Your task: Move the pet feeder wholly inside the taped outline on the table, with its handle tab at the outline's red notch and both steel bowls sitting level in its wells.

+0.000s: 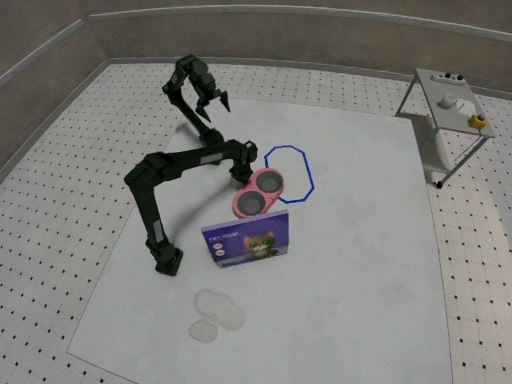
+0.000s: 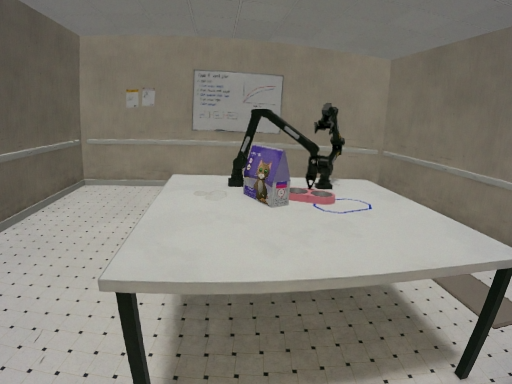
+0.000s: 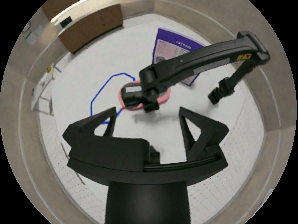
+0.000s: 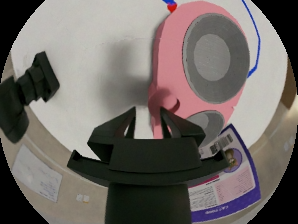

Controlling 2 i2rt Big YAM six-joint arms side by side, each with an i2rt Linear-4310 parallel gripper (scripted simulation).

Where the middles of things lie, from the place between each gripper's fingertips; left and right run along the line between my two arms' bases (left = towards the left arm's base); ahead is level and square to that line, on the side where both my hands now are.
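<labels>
Pink pet feeder (image 1: 270,198): from my right hand, 80 mm ahead, 30 mm to the right, 40 mm below. My left hand: 17 cm short of the feeder, 10 cm to the left of it, 39 cm above it.
</labels>
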